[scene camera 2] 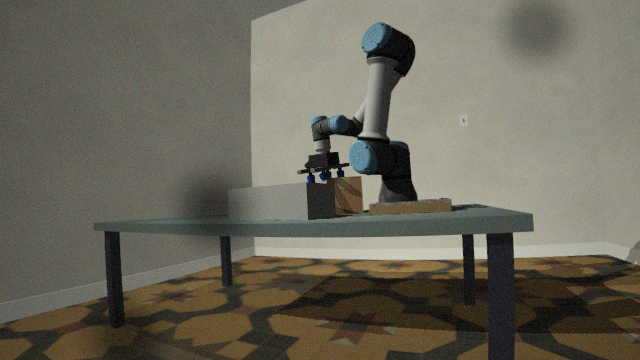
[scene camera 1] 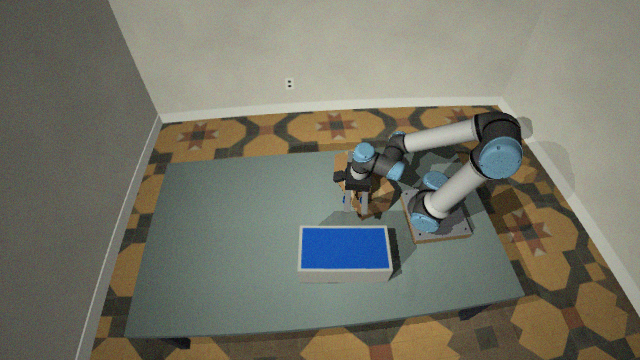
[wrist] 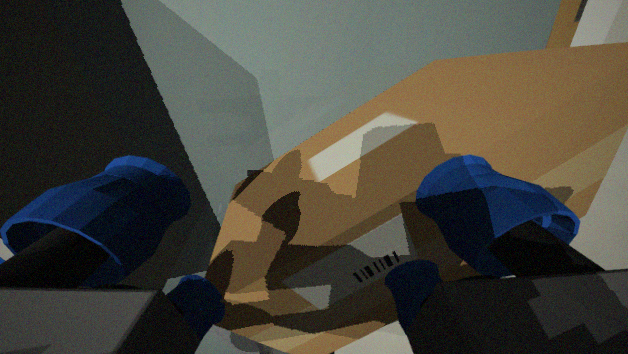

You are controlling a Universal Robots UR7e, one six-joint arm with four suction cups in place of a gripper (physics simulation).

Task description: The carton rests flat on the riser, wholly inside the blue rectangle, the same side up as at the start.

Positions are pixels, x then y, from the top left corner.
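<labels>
I can see a brown carton in the wrist view (306, 242), and scene camera 1 and scene camera 2 show it too. On the carton, (scene camera 1: 381, 201) and (scene camera 2: 348, 190) are the same spot.
</labels>
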